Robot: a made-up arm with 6 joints. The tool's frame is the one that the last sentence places.
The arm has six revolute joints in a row. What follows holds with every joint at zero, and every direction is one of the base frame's. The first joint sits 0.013 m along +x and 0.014 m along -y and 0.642 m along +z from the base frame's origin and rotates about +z. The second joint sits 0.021 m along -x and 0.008 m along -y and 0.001 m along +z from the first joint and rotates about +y. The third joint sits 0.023 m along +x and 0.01 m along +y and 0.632 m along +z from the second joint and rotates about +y. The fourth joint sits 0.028 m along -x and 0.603 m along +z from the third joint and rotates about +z. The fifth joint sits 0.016 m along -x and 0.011 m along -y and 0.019 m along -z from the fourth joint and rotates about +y. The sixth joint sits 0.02 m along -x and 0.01 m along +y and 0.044 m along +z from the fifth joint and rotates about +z. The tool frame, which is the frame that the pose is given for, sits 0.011 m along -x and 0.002 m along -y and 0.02 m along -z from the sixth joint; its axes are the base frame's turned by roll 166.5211, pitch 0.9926 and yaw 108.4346 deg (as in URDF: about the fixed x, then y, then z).
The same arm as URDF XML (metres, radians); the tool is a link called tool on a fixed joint. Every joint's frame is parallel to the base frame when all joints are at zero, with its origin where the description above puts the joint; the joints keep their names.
<robot name="arm">
  <link name="base_link"/>
  <link name="link1"/>
  <link name="link2"/>
  <link name="link3"/>
  <link name="link4"/>
  <link name="link5"/>
  <link name="link6"/>
  <link name="tool"/>
  <joint name="joint 1" type="continuous">
    <parent link="base_link"/>
    <child link="link1"/>
    <origin xyz="0.0130 -0.0140 0.6420"/>
    <axis xyz="0 0 1"/>
  </joint>
  <joint name="joint 2" type="continuous">
    <parent link="link1"/>
    <child link="link2"/>
    <origin xyz="-0.0210 -0.0080 0.0010"/>
    <axis xyz="0 1 0"/>
  </joint>
  <joint name="joint 3" type="continuous">
    <parent link="link2"/>
    <child link="link3"/>
    <origin xyz="0.0230 0.0100 0.6320"/>
    <axis xyz="0 1 0"/>
  </joint>
  <joint name="joint 4" type="continuous">
    <parent link="link3"/>
    <child link="link4"/>
    <origin xyz="-0.0280 0.0000 0.6030"/>
    <axis xyz="0 0 1"/>
  </joint>
  <joint name="joint 5" type="continuous">
    <parent link="link4"/>
    <child link="link5"/>
    <origin xyz="-0.0160 -0.0110 -0.0190"/>
    <axis xyz="0 1 0"/>
  </joint>
  <joint name="joint 6" type="continuous">
    <parent link="link5"/>
    <child link="link6"/>
    <origin xyz="-0.0200 0.0100 0.0440"/>
    <axis xyz="0 0 1"/>
  </joint>
  <joint name="tool_fixed" type="fixed">
    <parent link="link6"/>
    <child link="tool"/>
    <origin xyz="-0.0110 -0.0020 -0.0200" rpy="2.9063 0.0173 1.8925"/>
  </joint>
</robot>

